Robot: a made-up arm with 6 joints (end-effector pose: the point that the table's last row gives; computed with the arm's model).
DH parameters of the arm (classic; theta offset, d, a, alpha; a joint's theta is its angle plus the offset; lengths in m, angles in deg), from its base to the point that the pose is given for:
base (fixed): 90 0.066 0 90
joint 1: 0 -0.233 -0.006 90
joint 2: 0 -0.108 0.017 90
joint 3: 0 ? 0.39 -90
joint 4: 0 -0.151 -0.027 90
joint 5: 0 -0.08 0.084 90
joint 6: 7.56 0 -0.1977 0
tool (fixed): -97.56 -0.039 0 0
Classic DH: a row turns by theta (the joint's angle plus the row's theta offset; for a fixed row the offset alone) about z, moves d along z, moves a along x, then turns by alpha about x.
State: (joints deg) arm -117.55 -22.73 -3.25 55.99 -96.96 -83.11
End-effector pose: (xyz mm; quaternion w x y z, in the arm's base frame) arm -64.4 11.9 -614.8 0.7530 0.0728 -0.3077 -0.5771
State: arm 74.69 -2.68 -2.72 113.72 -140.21 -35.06
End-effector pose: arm 260.4 -133.3 518.5 0.3852 -0.6405 0.2476 0.6165
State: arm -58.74 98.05 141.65 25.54 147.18 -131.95
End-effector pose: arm -389.1 -221.4 241.6 0.1500 0.5421 -0.2630 -0.7839
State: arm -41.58 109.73 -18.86 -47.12 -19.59 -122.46
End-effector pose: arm 8.9 -18.0 621.2 0.0860 0.2879 -0.3047 -0.9038
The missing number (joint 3, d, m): -0.445
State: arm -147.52 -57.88 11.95 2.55 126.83 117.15
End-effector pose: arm -57.6 -534.5 -372.1 0.7644 0.2510 -0.4710 0.3617
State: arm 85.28 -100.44 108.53 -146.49 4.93 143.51
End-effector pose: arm -271.8 216.7 212.4 0.4664 0.3587 -0.7015 -0.4021
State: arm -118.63 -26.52 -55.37 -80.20 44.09 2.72
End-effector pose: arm 244.3 363.2 -557.0 0.4727 -0.4538 0.2742 0.7039
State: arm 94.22 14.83 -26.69 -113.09 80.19 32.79
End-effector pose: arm 306.6 -593.5 359.4 0.6427 -0.0392 -0.7651 0.0106
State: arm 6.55 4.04 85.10 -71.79 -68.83 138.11
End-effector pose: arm 207.7 448.6 -346.7 0.1621 0.5132 0.2481 0.8055
